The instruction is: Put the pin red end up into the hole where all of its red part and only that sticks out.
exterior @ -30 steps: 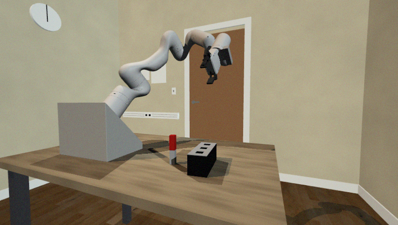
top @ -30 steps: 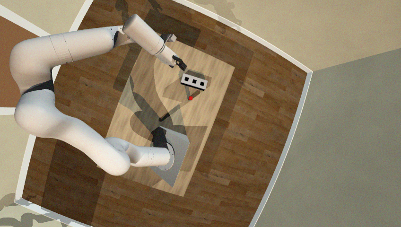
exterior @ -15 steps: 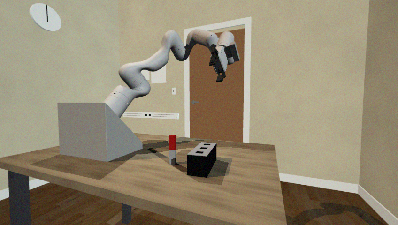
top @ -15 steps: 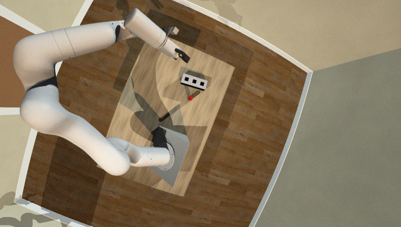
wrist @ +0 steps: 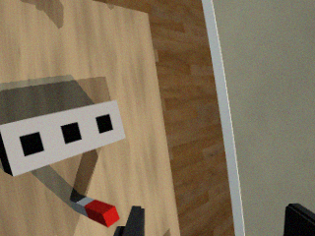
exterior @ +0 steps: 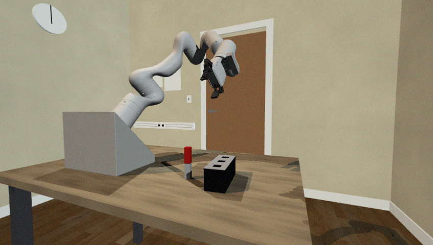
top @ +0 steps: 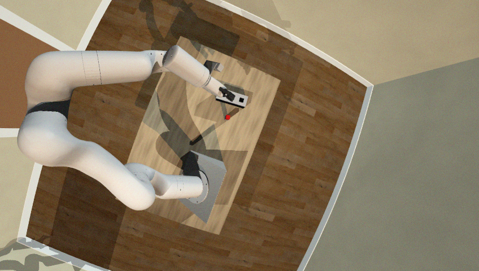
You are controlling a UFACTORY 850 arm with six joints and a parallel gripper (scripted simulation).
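My hand is 60 mm past the pin, 70 mm to the left of it and 260 mm above it. Round my hand: black block: 70 mm ahead, 40 mm to the right, 310 mm below.
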